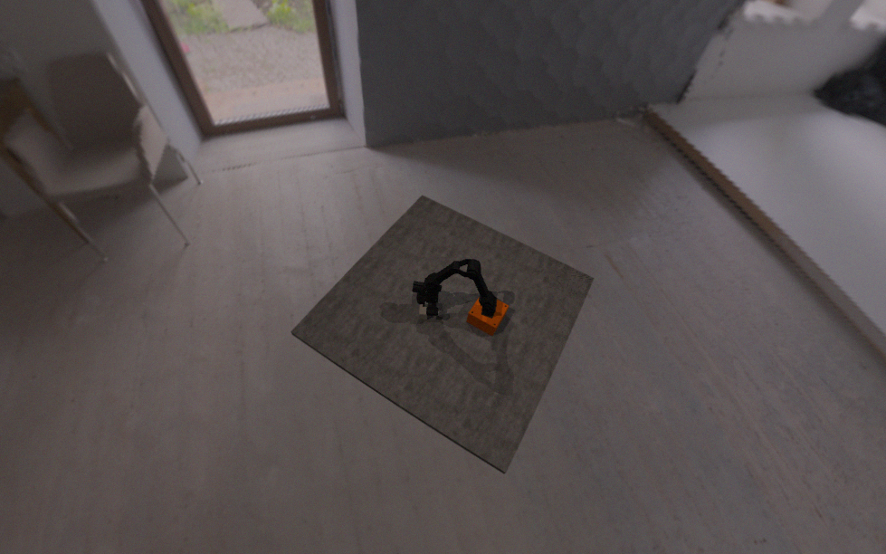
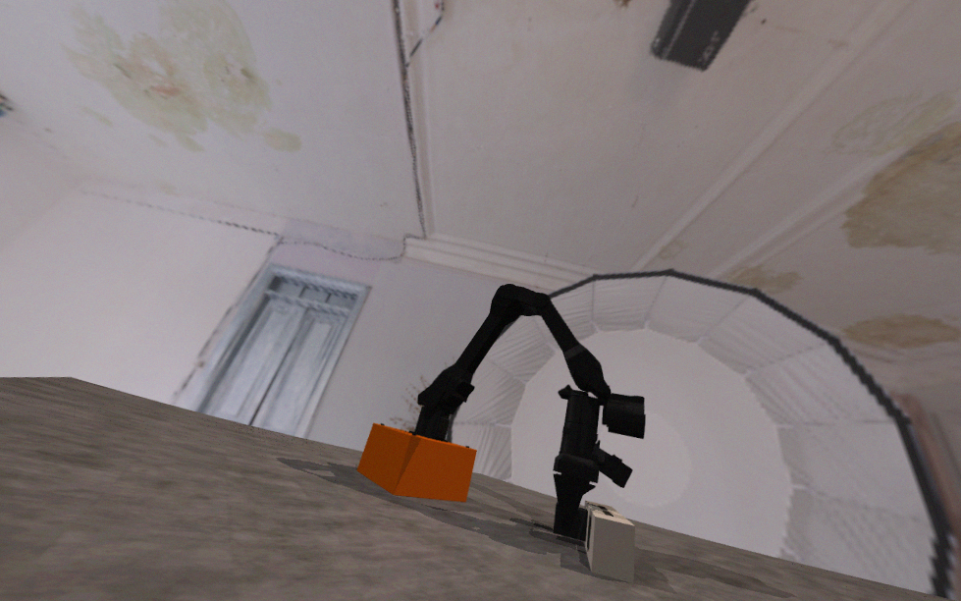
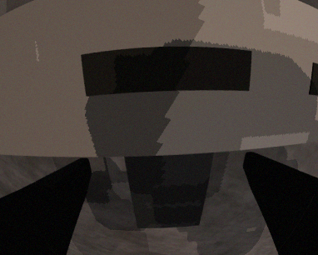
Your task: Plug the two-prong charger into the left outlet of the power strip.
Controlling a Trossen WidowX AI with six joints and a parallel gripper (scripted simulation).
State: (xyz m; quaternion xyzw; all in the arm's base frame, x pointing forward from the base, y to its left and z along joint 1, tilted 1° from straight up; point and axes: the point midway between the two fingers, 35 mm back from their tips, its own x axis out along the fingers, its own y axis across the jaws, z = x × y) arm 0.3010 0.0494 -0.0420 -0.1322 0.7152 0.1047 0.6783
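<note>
Now: gripper tip 2 cm short of the black two-prong charger, 1 cm to the right of it and 1 cm below it.
</note>
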